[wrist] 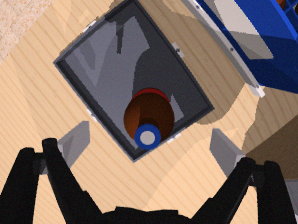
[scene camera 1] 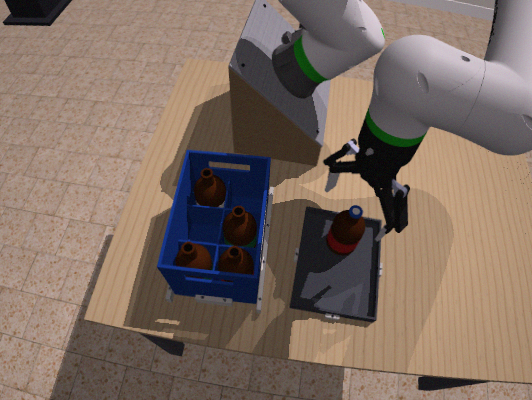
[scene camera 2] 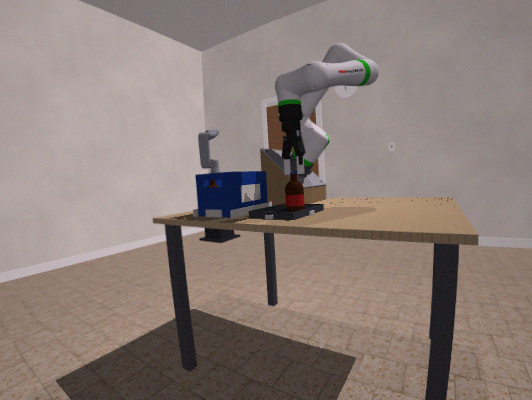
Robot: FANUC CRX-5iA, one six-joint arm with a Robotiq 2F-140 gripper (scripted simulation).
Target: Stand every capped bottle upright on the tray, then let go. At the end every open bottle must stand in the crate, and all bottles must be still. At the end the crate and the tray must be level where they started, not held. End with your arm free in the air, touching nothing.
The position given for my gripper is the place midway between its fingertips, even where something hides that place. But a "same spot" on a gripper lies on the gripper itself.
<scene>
my gripper: wrist; scene camera 1 354, 211; scene camera 2
dark grey tray: wrist 119, 55; scene camera 1; scene camera 2
same spot on dark grey tray: [scene camera 2: 278, 211] = [scene camera 1: 314, 250]
same spot on my gripper: [wrist: 69, 195] = [scene camera 2: 291, 142]
</scene>
